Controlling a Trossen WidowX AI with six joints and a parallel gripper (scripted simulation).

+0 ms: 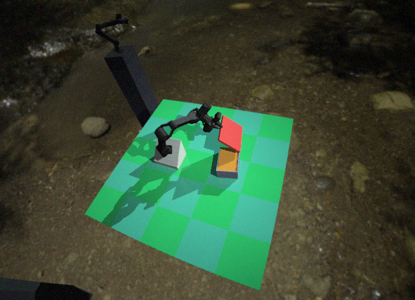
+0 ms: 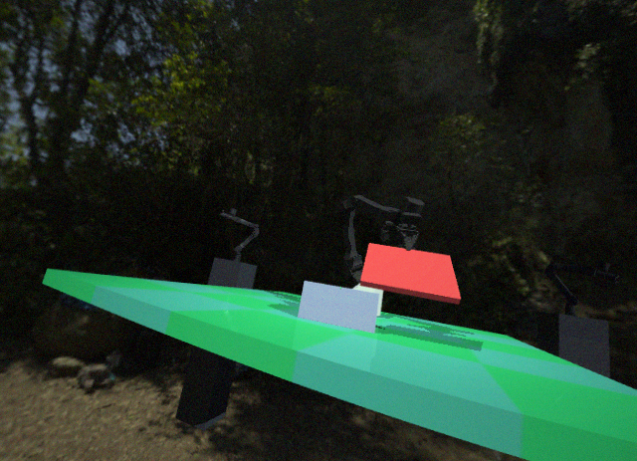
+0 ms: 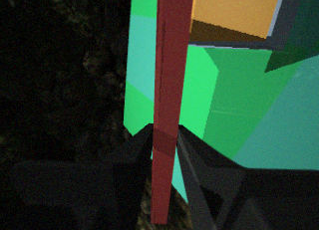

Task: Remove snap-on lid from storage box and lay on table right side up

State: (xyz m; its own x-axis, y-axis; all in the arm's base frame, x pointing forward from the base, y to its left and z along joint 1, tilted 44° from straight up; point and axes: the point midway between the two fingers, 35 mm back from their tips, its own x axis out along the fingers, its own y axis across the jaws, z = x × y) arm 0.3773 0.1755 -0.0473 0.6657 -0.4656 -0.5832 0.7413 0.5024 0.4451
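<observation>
My gripper tip is 60 mm short of the red lid and 50 mm above it. Round my gripper tip: storage box (180 mm below, 170 mm to the right, 70 mm ahead).
</observation>
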